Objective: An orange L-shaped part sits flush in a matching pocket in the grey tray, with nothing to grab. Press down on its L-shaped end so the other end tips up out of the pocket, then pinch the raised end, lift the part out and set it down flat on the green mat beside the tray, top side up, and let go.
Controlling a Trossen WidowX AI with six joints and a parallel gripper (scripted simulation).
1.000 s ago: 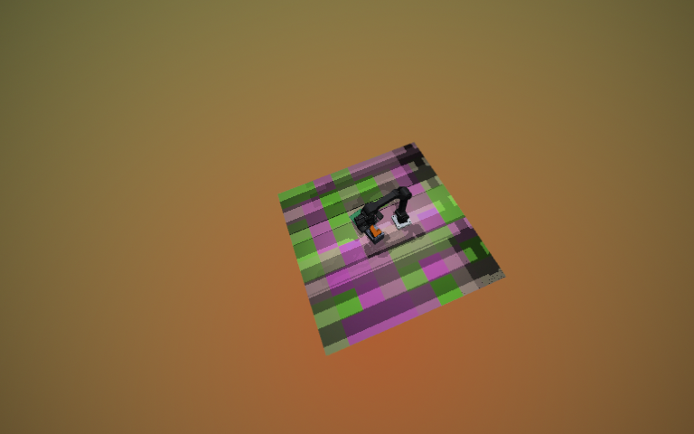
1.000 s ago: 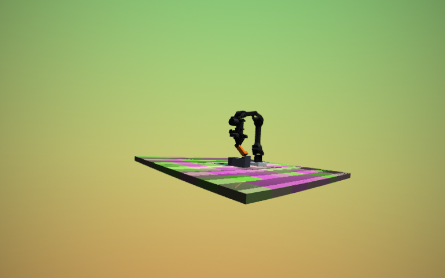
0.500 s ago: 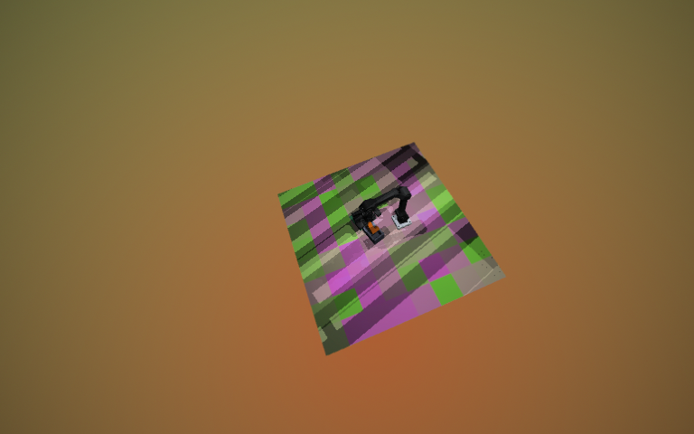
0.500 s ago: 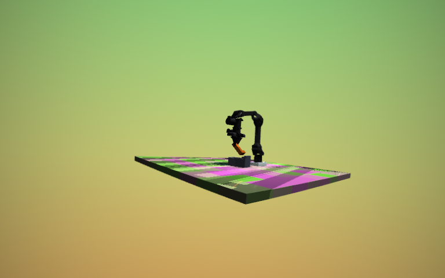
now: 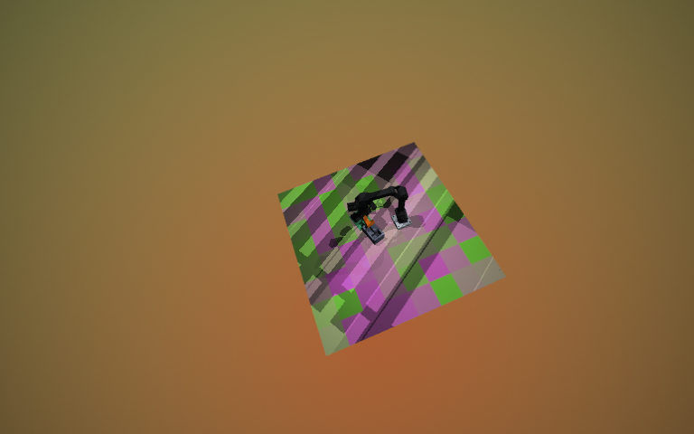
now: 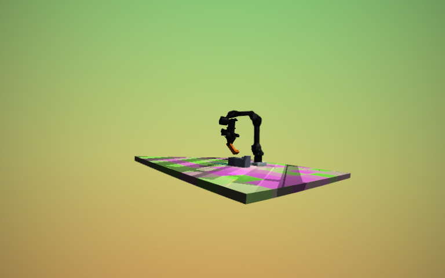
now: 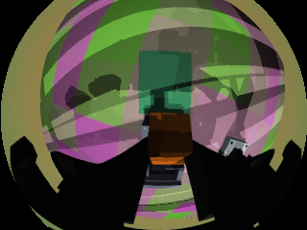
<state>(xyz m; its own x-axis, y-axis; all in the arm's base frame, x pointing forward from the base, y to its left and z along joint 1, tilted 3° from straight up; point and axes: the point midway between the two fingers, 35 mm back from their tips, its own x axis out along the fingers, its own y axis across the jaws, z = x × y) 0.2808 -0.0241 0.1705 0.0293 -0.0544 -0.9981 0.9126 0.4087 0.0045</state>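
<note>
Right now the green mat is 170 mm below my gripper tip, 60 mm to the right of it and 20 mm ahead of it. Also, from my gripper tip: orange L-shaped part (30 mm below, 30 mm behind, 20 mm to the left).
</note>
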